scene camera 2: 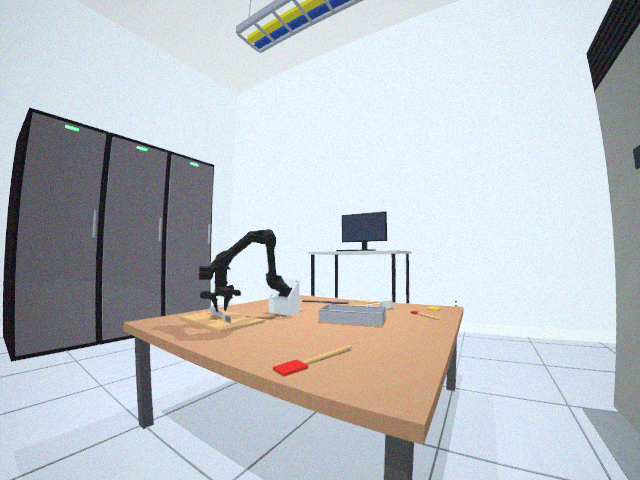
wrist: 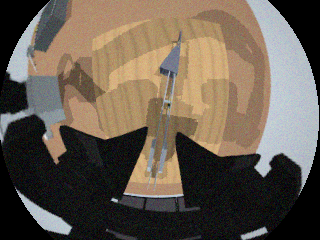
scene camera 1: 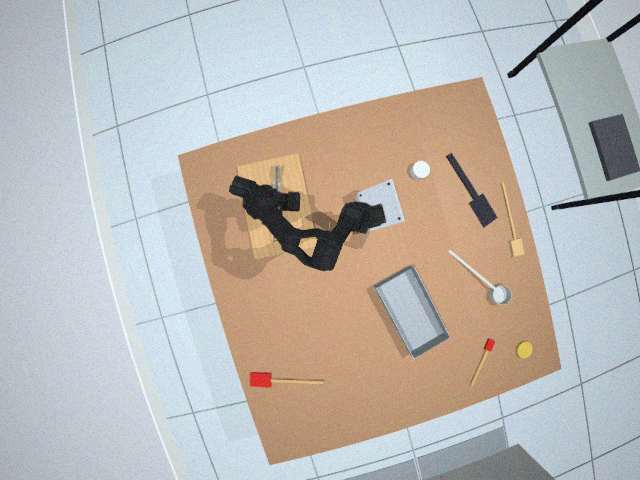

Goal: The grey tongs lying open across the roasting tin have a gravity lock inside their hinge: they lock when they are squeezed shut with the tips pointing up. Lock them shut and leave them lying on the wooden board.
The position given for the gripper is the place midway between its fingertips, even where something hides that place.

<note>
In view: the gripper (wrist: 162,132), a dark spatula (scene camera 1: 479,204), a wooden board (scene camera 1: 291,178) and a roasting tin (scene camera 1: 404,296).
The wooden board also shows in scene camera 2 (scene camera 2: 208,320) and in the wrist view (wrist: 129,88). The roasting tin shows as well in scene camera 2 (scene camera 2: 331,313).
</note>
